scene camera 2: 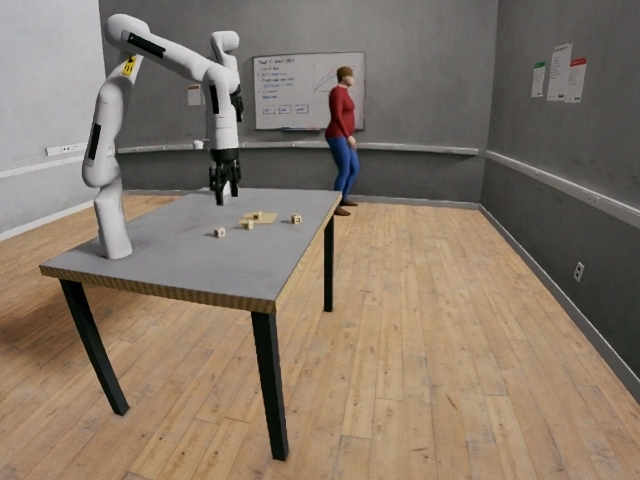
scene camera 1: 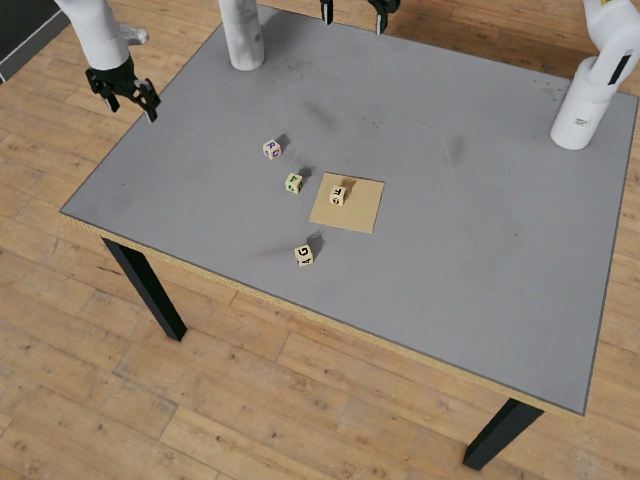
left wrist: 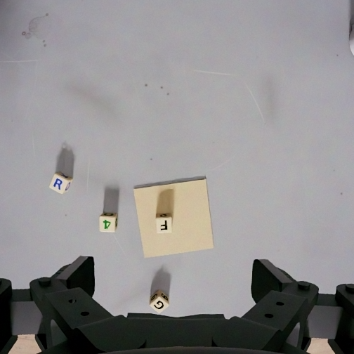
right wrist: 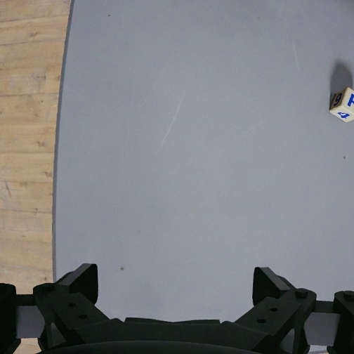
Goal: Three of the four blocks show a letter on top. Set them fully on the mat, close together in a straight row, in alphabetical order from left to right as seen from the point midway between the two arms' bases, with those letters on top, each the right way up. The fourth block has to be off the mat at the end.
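Frame: origin at the left arm's base, x back, y left, z down, level; metres.
Seen in the pictures: left gripper, fingertip midpoint: (scene camera 1: 353, 27); right gripper, fingertip midpoint: (scene camera 2: 228, 201) (scene camera 1: 134, 115); left arm's base, origin of the base link: (scene camera 1: 569, 135); right arm's base, origin of the base link: (scene camera 2: 119, 253) (scene camera 1: 247, 59).
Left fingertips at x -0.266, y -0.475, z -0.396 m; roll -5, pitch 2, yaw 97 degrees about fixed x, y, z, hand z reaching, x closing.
Offsets run from my left fingertips to a thing's top centre. Level surfaces: height alone.
The F block {dx -0.070, dy -0.011, dz +0.362 m} (scene camera 1: 337, 195) (scene camera 2: 257, 214) (left wrist: 164, 224) stands on the tan mat {dx -0.069, dy +0.010, dz +0.392 m} (scene camera 1: 361, 206) (scene camera 2: 270, 219) (left wrist: 195, 220), its F turned sideways in the left wrist view. Off the mat are the blue R block {dx +0.025, dy -0.200, dz +0.366 m} (scene camera 1: 271, 149) (scene camera 2: 219, 232) (left wrist: 61, 183) (right wrist: 345, 106), the green block {dx -0.059, dy -0.117, dz +0.366 m} (scene camera 1: 294, 183) (scene camera 2: 248, 225) (left wrist: 107, 223) with what looks like a 4 on top, and the G block {dx -0.237, dy -0.038, dz +0.366 m} (scene camera 1: 303, 255) (scene camera 2: 295, 219) (left wrist: 159, 302). My left gripper (scene camera 1: 353, 28) (scene camera 2: 238, 116) (left wrist: 173, 276) is open, high above the table. My right gripper (scene camera 1: 132, 114) (scene camera 2: 227, 199) (right wrist: 174, 283) is open, high at the picture's left.
The grey table {dz +0.396 m} (scene camera 1: 465, 217) (scene camera 2: 196, 268) carries both arms' bases at its back edge in scene camera 1. The G block lies nearest the front edge there. A person in red (scene camera 2: 341, 111) stands beyond the table near a whiteboard (scene camera 2: 284, 67).
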